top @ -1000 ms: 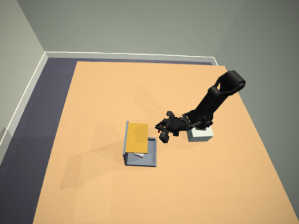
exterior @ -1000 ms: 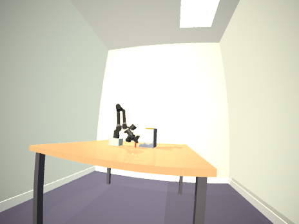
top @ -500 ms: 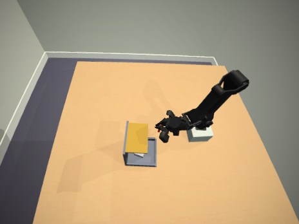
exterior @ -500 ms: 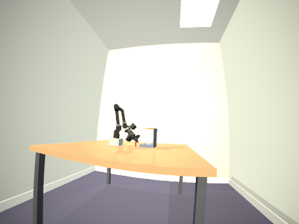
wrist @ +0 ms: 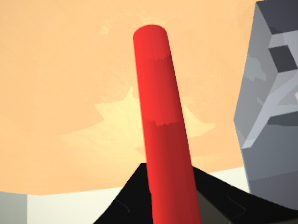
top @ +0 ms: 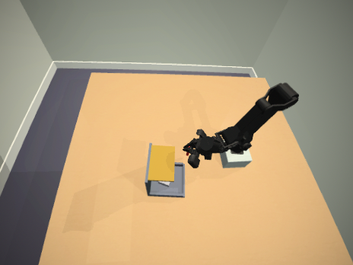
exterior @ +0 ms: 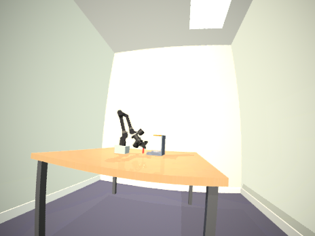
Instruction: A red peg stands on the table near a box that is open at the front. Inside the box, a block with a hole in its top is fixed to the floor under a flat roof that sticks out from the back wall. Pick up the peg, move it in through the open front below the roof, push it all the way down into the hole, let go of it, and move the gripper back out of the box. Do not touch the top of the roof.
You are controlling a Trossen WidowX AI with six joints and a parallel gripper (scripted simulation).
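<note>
Right now my gripper tip is 15 cm short of the grey back wall, 14 cm to the right of it and 5 cm below it. Also, from my gripper tip: red peg (3 cm behind, 1 cm to the left, 1 cm below); roof (15 cm above, 14 cm to the left, 9 cm ahead).
</note>
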